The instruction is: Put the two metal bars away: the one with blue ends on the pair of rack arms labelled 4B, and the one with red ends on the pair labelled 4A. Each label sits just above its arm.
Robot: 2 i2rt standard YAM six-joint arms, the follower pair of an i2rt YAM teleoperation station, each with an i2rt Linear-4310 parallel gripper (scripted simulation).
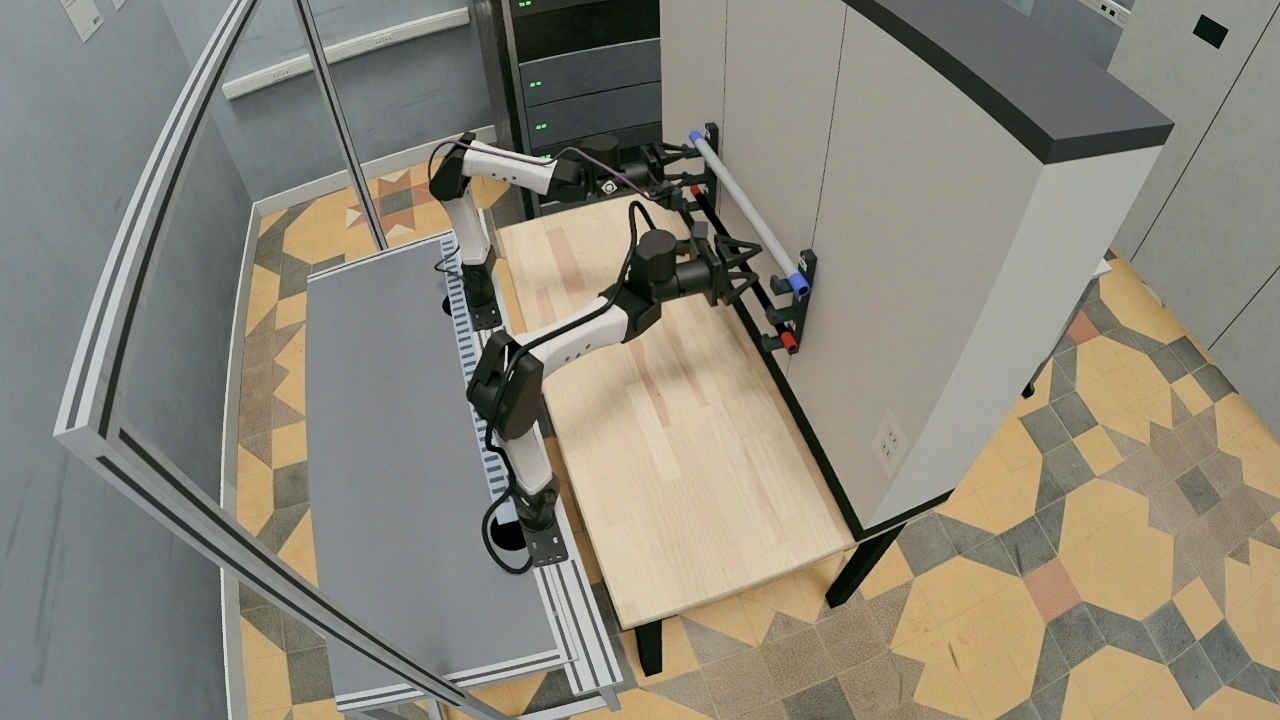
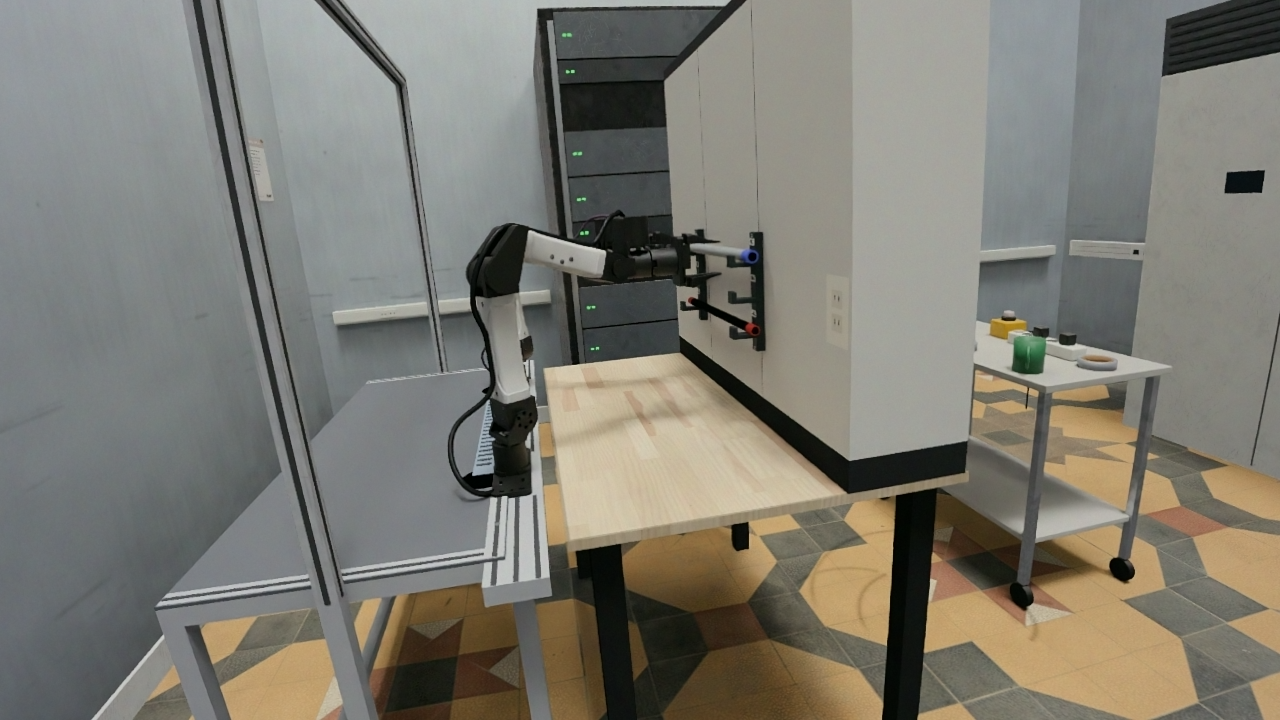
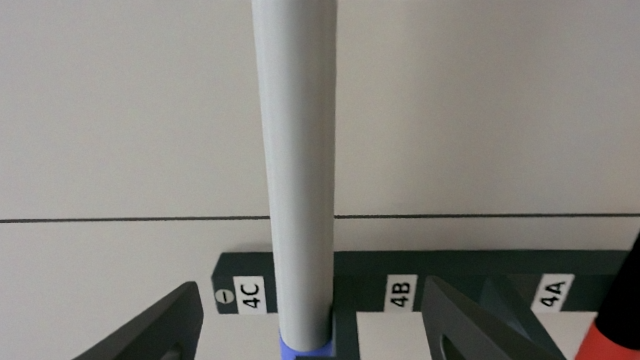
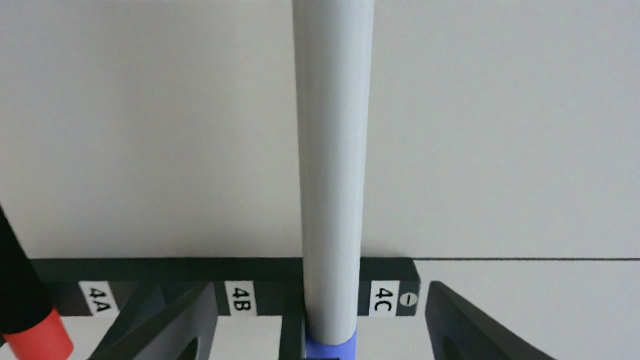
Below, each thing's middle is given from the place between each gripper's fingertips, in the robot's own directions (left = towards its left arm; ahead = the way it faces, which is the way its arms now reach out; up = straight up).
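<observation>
If you start from my left hand, the red-ended bar (image 1: 696, 192) is 15 cm below it, 15 cm to the right of it and 5 cm ahead of it, and the blue-ended bar (image 1: 798, 283) is 5 cm ahead of that hand and 15 cm to the right of it.
My right gripper (image 1: 759, 261) is 15 cm to the right of the blue-ended bar and 5 cm short of it. The red-ended bar, counted from my right hand, is 15 cm below, 16 cm to the left and 5 cm ahead.
</observation>
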